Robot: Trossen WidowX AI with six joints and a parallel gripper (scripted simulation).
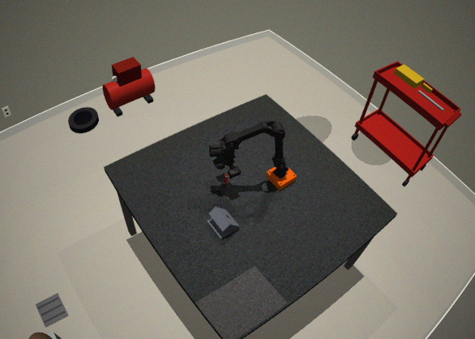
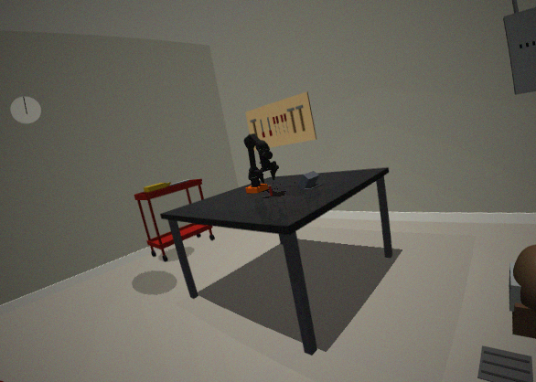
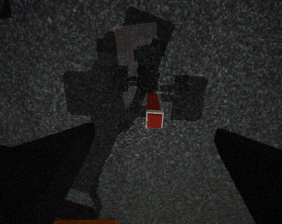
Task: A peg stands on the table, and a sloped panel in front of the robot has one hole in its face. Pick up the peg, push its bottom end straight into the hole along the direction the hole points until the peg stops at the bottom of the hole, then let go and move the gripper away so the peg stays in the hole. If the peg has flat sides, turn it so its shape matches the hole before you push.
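Now: gripper tip 4 cm above the red square peg. Round my gripper tip: grey sloped panel 21 cm to the left, 19 cm ahead, 6 cm below.
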